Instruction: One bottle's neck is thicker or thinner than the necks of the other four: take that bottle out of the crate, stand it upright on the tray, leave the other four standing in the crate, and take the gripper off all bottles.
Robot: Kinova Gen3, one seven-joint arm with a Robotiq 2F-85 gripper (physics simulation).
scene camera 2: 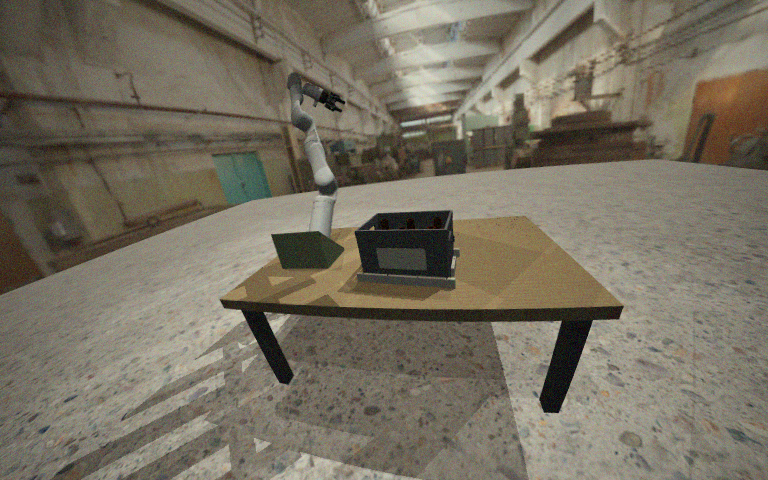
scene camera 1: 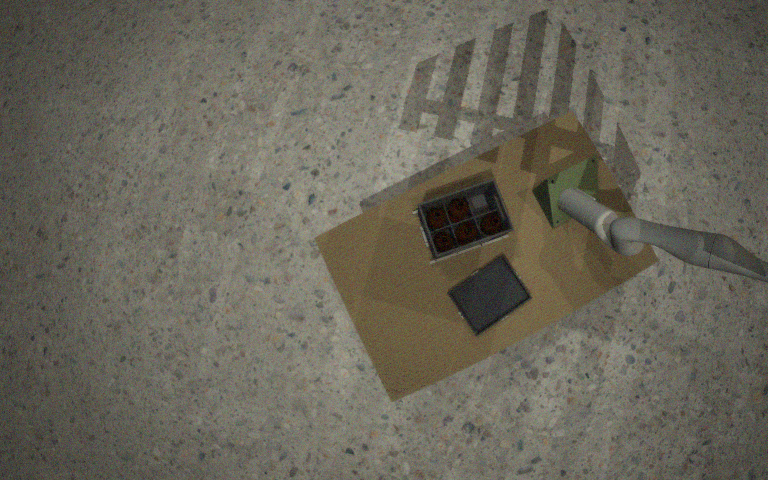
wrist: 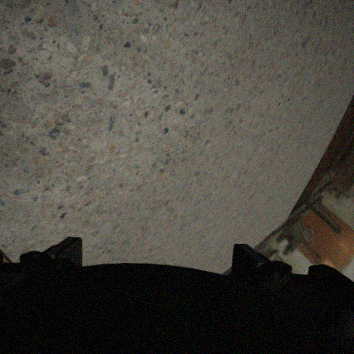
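Where they show: gripper, fingertip midpoint: (scene camera 2: 343,107) (wrist: 156,258); arm's base at its link origin: (scene camera 2: 318,242) (scene camera 1: 567,199).
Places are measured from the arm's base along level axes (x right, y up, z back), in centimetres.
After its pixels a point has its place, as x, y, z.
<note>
A dark crate (scene camera 1: 425,232) @[9.2, 0.6, -53.9] (scene camera 2: 368,251) @[16.2, 3.2, -29.4] with six compartments stands on the table. Five dark brown bottles stand in it; in scene camera 1 their tops show from above, among them a bottle (scene camera 1: 458,208) @[11.7, 6.6, -40.7] and a bottle (scene camera 1: 443,240) @[3.5, 8.9, -50.1]. The compartment at the upper right holds no bottle. Which neck differs cannot be told. A flat dark tray (scene camera 1: 489,295) @[-21.0, -6.8, -40.4] lies beside the crate and bears no bottle; it does not show in scene camera 2. My gripper (scene camera 2: 342,103) @[-67.9, 62.0, 8.0] (wrist: 156,258) @[-67.9, 62.0, 8.0] is open and empty, high above the table and far from the crate.
The wooden table (scene camera 1: 396,339) @[-23.1, -7.5, -78.9] (scene camera 2: 509,283) @[16.1, -7.4, -70.2] carries a green wedge-shaped block (scene camera 1: 578,172) @[7.1, 5.9, 5.4] (scene camera 2: 303,250) @[9.7, 0.7, 0.7] beside the arm's base. Light grey strips (scene camera 2: 396,279) @[17.9, -5.5, -37.7] run along the foot of the crate. The wrist view shows the speckled floor and a far wall.
</note>
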